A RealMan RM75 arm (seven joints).
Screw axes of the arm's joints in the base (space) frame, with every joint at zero. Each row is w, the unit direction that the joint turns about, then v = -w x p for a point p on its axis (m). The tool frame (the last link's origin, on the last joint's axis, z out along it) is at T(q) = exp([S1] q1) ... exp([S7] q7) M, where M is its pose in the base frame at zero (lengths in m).
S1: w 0 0 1 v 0 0 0
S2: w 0 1 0 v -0.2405 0 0
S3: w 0 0 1 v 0 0 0
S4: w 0 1 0 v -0.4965 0 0
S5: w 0 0 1 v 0 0 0
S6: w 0 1 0 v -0.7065 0 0
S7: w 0 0 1 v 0 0 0
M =
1 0 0 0
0 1 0 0
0 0 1 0.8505
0 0 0 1
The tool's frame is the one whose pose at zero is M.
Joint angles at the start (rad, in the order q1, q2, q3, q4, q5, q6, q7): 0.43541, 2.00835, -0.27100, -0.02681, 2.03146, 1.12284, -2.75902
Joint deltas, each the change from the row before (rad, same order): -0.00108, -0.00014, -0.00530, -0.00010, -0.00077, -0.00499, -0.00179; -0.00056, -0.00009, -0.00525, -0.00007, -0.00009, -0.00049, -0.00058; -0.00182, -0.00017, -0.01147, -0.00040, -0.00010, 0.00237, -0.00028; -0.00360, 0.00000, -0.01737, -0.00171, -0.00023, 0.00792, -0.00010; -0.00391, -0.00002, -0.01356, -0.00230, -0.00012, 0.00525, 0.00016; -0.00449, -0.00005, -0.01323, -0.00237, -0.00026, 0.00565, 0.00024; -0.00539, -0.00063, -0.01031, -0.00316, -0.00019, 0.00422, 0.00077; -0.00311, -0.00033, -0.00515, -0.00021, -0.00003, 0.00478, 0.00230; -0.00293, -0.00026, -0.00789, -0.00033, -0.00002, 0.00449, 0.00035; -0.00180, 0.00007, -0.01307, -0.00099, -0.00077, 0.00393, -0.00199; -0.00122, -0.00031, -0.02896, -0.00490, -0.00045, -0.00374, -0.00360; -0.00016, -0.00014, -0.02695, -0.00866, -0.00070, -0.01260, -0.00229
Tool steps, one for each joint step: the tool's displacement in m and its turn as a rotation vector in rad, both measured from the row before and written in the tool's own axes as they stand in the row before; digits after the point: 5 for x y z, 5 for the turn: 0.00114, 0.00014, -0.00037, -0.00242, 0.00718, -0.00456; 0.00040, 0.00045, -0.00018, -0.00389, 0.00244, -0.00298; 0.00051, 0.00098, -0.00059, -0.00923, 0.00238, -0.00563; 0.00026, 0.00146, -0.00115, -0.01496, -0.00034, -0.00875; 0.00041, 0.00068, -0.00123, -0.01037, 0.00081, -0.00720; 0.00047, 0.00055, -0.00145, -0.00998, 0.00075, -0.00699; 0.00047, -0.00048, -0.00171, -0.00597, 0.00121, -0.00627; 0.00023, 0.00007, -0.00113, -0.00389, -0.00084, -0.00003; 0.00034, 0.00047, -0.00105, -0.00629, 0.00012, -0.00307; 0.00036, 0.00148, -0.00054, -0.01203, 0.00144, -0.00800; 0.00112, 0.00231, 0.00012, -0.02236, 0.01066, -0.01921; 0.00127, 0.00122, 0.00087, -0.01767, 0.01535, -0.02035
